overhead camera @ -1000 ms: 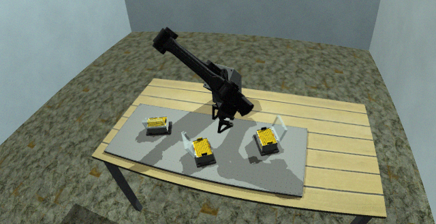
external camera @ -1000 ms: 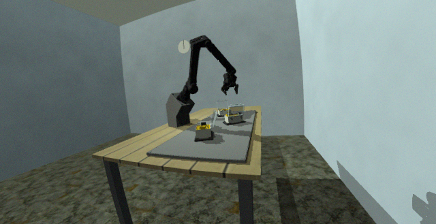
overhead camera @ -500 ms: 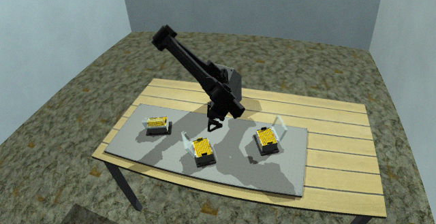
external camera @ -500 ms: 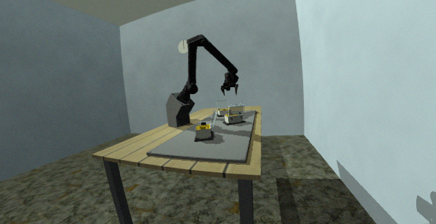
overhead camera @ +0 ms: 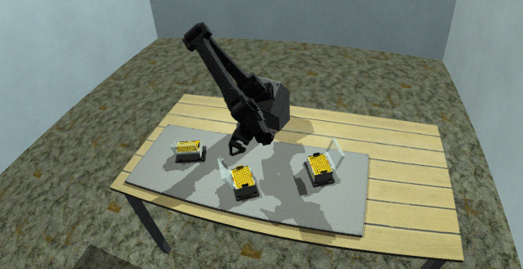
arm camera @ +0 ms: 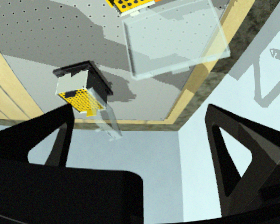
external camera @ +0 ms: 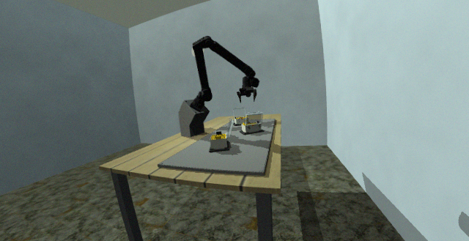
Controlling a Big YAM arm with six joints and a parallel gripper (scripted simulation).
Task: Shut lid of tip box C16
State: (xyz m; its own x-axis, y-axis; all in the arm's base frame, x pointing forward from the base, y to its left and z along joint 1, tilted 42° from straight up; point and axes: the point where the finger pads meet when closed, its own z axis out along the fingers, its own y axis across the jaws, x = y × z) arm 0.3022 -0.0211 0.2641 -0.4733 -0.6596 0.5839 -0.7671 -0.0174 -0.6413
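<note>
Now: the tip box lid 3 cm ahead of my hand, 5 cm to the right of it and 12 cm below it.
</note>
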